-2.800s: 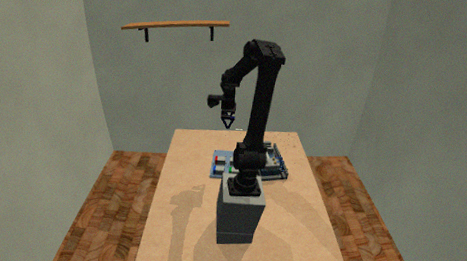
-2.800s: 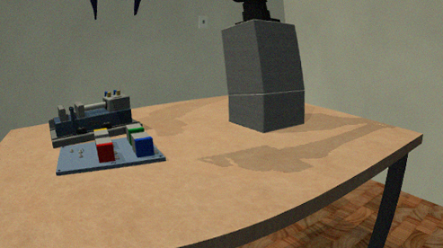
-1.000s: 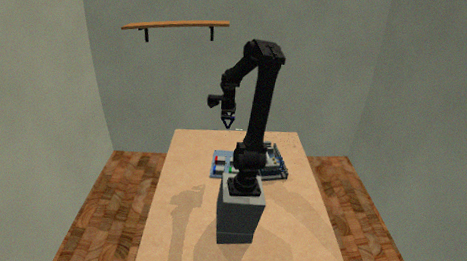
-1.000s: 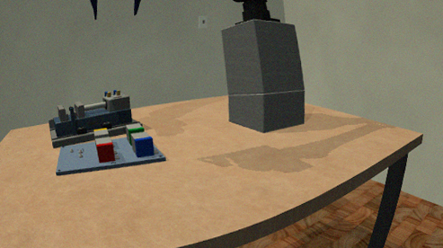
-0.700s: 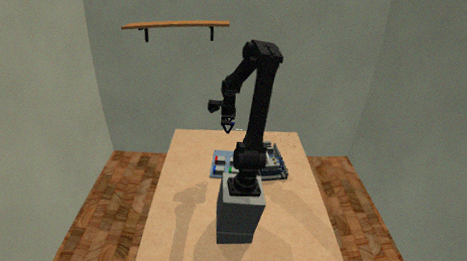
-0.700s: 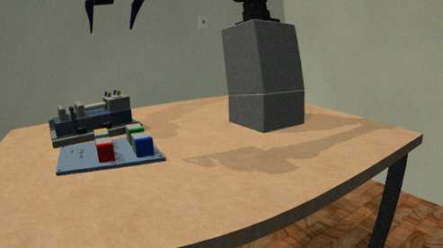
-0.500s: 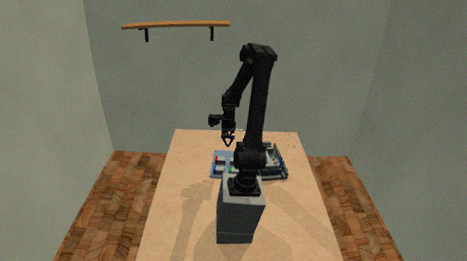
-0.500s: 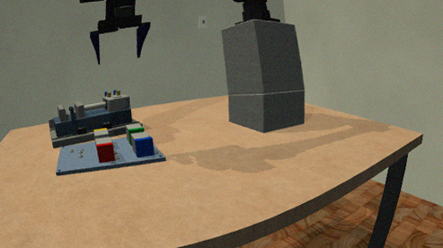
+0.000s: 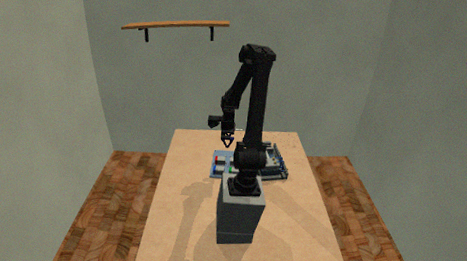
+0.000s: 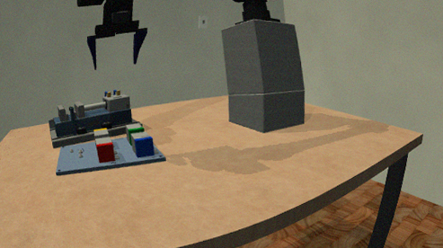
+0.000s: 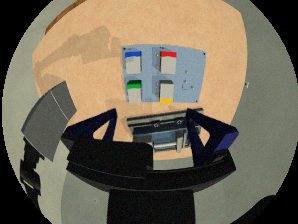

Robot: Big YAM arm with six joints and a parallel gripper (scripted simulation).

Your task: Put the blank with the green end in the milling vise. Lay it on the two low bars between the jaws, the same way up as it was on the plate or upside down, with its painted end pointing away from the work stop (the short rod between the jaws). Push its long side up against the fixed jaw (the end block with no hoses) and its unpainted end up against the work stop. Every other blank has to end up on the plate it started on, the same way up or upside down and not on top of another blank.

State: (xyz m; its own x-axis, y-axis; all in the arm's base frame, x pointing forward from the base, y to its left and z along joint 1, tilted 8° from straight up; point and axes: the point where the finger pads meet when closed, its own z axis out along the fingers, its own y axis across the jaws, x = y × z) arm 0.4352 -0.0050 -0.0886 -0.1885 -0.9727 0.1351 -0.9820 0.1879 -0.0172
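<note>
The green-ended blank lies 18 cm below my hand, 6 cm behind it and 3 cm to the right of it. Round my hand: yellow-ended blank 18 cm below, 5 cm to the right, 3 cm ahead; then blue-ended blank 18 cm below, 5 cm to the left, 4 cm behind; then red-ended blank 18 cm below, 5 cm ahead, 4 cm to the left.
</note>
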